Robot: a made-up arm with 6 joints. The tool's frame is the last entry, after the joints. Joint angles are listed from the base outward.
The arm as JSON. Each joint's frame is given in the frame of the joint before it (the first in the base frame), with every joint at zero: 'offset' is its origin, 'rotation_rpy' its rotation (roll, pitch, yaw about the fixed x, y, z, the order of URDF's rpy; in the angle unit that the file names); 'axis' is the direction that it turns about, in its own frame. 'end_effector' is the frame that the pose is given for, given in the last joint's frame.
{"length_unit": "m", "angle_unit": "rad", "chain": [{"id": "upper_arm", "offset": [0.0, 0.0, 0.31], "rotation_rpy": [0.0, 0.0, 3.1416], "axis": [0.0, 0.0, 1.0]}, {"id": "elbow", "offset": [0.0, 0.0, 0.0], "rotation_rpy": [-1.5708, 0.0, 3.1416], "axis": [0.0, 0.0, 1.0]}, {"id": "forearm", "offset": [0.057, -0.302, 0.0], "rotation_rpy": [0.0, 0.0, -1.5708], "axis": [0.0, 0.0, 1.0]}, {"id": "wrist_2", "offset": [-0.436, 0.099, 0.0], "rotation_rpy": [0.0, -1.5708, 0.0], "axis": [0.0, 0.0, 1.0]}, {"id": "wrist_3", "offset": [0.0, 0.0, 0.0], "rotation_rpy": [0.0, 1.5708, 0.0], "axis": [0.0, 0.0, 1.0]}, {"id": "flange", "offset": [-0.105, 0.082, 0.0], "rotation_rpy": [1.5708, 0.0, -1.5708], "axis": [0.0, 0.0, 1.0]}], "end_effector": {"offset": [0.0, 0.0, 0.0], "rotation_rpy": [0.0, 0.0, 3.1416]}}
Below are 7 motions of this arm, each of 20 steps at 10 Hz.
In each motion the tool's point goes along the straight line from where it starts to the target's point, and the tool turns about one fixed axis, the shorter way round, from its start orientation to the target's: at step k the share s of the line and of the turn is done. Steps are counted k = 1, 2, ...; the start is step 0. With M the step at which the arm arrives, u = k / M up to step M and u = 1 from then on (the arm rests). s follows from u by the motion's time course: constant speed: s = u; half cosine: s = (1 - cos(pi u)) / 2; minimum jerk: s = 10 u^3 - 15 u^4 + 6 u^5.
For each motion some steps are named. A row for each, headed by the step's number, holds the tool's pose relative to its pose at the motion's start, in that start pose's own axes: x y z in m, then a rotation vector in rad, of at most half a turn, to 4 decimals.
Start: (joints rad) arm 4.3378 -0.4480 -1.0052 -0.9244 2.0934 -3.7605
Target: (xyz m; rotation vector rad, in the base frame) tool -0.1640 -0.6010 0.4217 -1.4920 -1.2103 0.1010
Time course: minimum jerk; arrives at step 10
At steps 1, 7, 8, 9, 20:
1: -0.0023 0.0004 -0.0016 0.0021 -0.0004 0.0033
7: -0.2298 0.0428 -0.1559 0.2091 -0.0411 0.3194
8: -0.2586 0.0482 -0.1755 0.2354 -0.0463 0.3596
9: -0.2722 0.0507 -0.1847 0.2477 -0.0487 0.3784
20: -0.2745 0.0511 -0.1863 0.2498 -0.0491 0.3817

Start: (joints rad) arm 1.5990 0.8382 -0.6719 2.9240 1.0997 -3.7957
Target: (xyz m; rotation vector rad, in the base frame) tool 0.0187 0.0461 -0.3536 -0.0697 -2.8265 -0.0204
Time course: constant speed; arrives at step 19
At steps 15, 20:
15: -0.2199 -0.1871 -0.0598 0.6572 -0.2189 -0.3659
20: -0.2785 -0.2370 -0.0758 0.8325 -0.2772 -0.4635

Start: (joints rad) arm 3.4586 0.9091 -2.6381 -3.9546 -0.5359 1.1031
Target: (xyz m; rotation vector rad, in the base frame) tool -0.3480 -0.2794 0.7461 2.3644 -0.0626 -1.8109
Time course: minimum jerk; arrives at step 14
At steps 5, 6, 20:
5: -0.0206 0.0322 -0.1072 -0.0396 0.0196 -0.0396
6: -0.0308 0.0482 -0.1601 -0.0592 0.0292 -0.0591
20: -0.0836 0.1309 -0.4351 -0.1609 0.0795 -0.1606

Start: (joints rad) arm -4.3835 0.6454 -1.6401 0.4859 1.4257 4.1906
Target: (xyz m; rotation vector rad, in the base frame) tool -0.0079 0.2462 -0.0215 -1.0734 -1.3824 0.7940
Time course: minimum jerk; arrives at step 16
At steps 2, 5, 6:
2: -0.0022 -0.0065 0.0051 -0.0036 0.0210 0.0214
5: -0.0245 -0.0725 0.0576 -0.0403 0.2356 0.2404
6: -0.0375 -0.1108 0.0880 -0.0617 0.3601 0.3675

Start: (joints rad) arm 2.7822 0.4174 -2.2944 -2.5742 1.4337 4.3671
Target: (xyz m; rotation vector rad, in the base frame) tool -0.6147 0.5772 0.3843 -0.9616 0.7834 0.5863
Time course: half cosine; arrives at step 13
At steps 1, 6, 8, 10, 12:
1: 0.0069 0.0030 -0.0043 -0.0052 0.0083 -0.0056
6: 0.2088 0.0898 -0.1309 -0.1560 0.2498 -0.1704
8: 0.3216 0.1383 -0.2017 -0.2403 0.3847 -0.2624
10: 0.4152 0.1785 -0.2603 -0.3102 0.4966 -0.3388
12: 0.4680 0.2012 -0.2935 -0.3496 0.5597 -0.3819

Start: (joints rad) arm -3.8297 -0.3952 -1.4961 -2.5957 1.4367 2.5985
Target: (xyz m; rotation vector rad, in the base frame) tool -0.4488 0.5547 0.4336 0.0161 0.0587 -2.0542
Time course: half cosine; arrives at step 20
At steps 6, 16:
6: -0.0757 0.0472 -0.0886 0.0945 0.0806 -0.1873
16: -0.3321 0.2073 -0.3888 0.4146 0.3536 -0.8222

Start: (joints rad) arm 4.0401 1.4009 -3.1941 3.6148 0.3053 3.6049
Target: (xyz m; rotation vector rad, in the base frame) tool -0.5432 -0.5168 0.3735 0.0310 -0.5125 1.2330
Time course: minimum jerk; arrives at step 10
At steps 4, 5, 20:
4: 0.0261 0.0402 -0.0386 0.1264 0.1448 -0.1422
5: 0.0411 0.0634 -0.0608 0.1990 0.2281 -0.2239
20: 0.0823 0.1268 -0.1216 0.3981 0.4563 -0.4479

